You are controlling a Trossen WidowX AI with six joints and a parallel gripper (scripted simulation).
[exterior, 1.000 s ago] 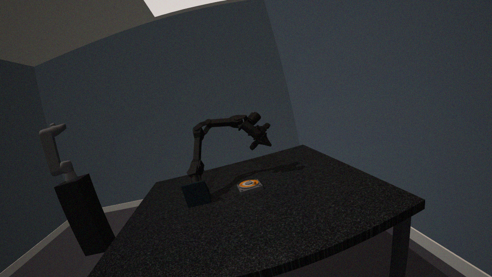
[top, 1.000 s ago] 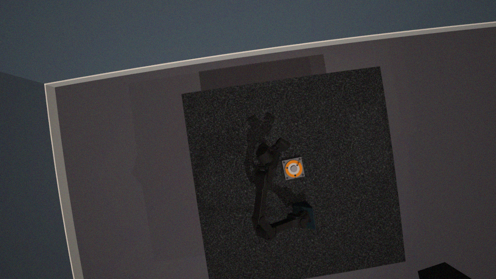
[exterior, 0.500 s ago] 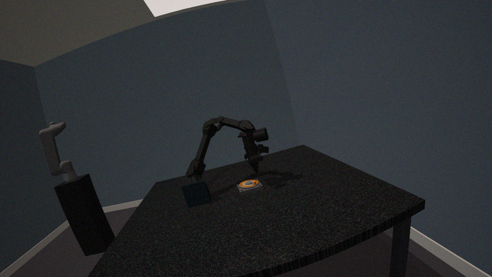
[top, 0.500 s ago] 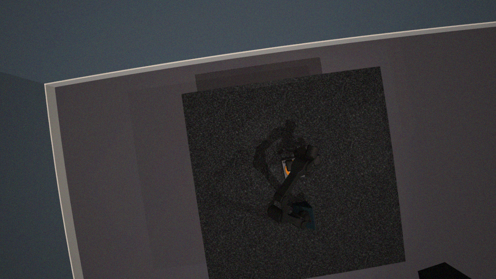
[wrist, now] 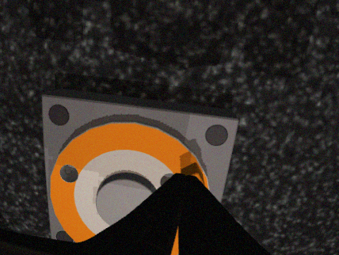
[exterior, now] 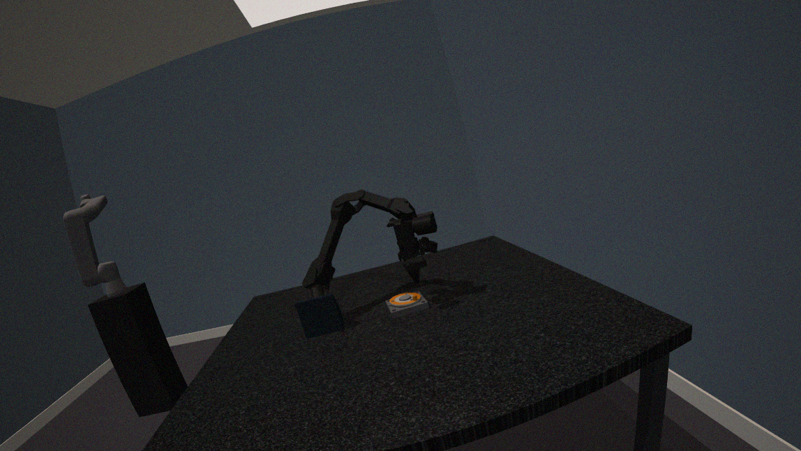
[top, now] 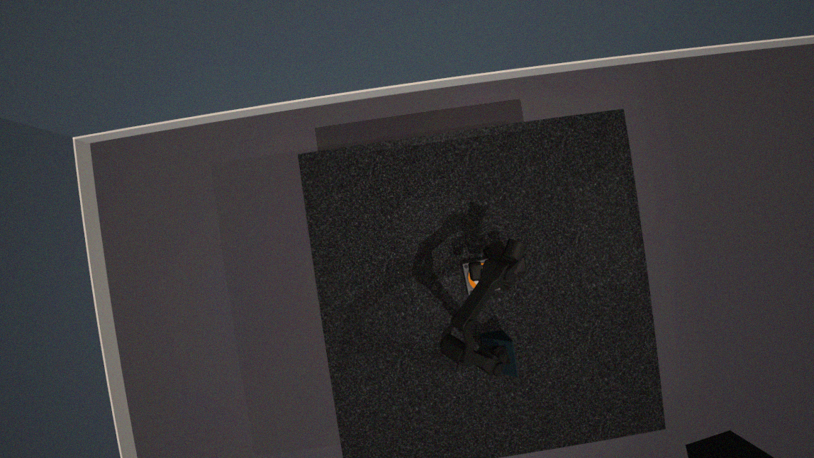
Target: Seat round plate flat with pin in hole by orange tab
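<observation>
Right now my gripper tip is 30 mm past the round plate, 10 mm to the right of it and 50 mm above it. Also, from my gripper tip: square grey base (50 mm behind, 30 mm to the left, 60 mm below).
</observation>
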